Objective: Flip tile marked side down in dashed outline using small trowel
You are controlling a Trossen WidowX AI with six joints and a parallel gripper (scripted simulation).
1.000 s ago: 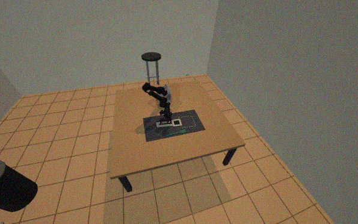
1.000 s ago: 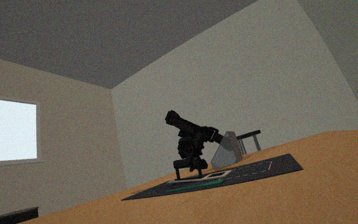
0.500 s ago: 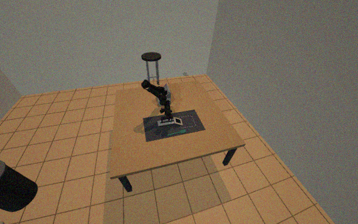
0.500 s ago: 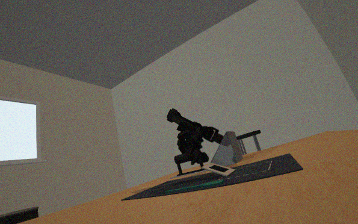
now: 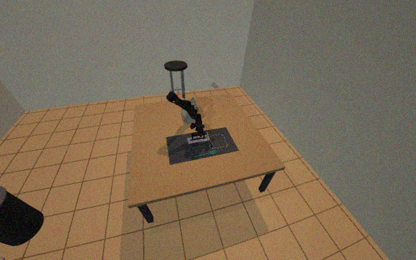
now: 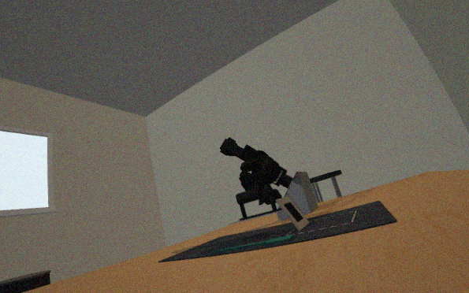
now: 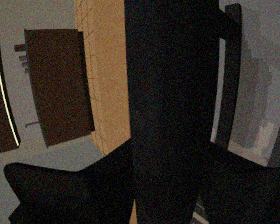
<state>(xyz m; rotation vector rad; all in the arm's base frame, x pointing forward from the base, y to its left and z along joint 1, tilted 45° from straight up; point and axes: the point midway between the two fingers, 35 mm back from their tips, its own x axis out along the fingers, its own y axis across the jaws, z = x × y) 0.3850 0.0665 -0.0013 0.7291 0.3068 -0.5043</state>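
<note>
Now: the tile 3 cm behind my gripper tip, 9 cm to the left of it and 6 cm below it. Also, from my gripper tip: dark mat 2 cm behind, 1 cm to the left, 13 cm below; then trowel 12 cm ahead, 5 cm to the left, 10 cm below.
</note>
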